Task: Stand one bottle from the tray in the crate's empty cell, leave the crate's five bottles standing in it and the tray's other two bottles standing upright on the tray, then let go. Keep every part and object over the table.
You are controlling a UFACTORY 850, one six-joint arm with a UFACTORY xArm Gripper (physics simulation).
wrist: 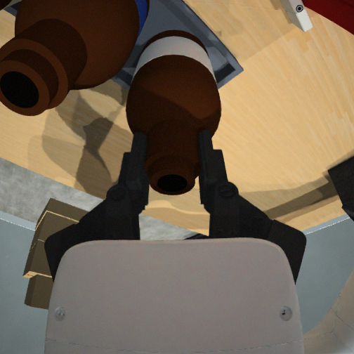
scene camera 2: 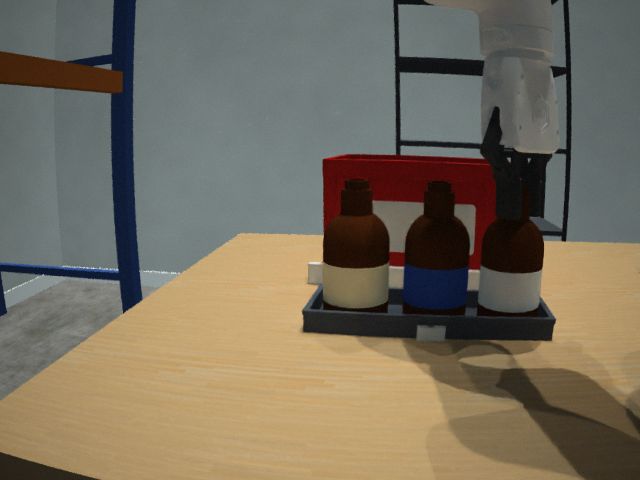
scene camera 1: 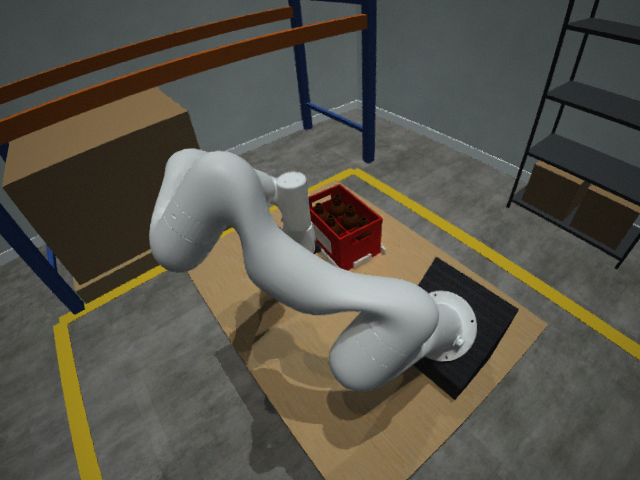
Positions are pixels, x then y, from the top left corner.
A white-labelled bottle shows in the wrist view [173, 95] and in scene camera 2 [512, 253].
